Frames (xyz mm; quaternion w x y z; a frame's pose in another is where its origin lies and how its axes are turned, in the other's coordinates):
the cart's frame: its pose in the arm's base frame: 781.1 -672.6 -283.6 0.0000 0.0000 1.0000 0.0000
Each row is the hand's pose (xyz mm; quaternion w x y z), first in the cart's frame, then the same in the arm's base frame.
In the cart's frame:
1: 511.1 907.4 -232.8 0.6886 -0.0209 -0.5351 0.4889
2: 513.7 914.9 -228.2 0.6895 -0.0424 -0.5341 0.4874
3: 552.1 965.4 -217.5 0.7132 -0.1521 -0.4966 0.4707
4: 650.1 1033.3 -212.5 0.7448 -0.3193 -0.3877 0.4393
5: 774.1 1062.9 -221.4 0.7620 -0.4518 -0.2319 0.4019
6: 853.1 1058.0 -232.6 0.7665 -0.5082 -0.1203 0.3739
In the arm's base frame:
1: 270.0 234.8 -50.8 0.5351 0.4889 0.6886 0.0209
2: 267.4 242.3 -55.4 0.5341 0.4874 0.6895 0.0424
3: 229.0 292.8 -66.1 0.4966 0.4707 0.7132 0.1521
4: 131.0 360.7 -71.1 0.3877 0.4393 0.7448 0.3193
5: 7.0 390.3 -62.2 0.2319 0.4019 0.7620 0.4518
6: -72.0 385.4 -51.0 0.1203 0.3739 0.7665 0.5082

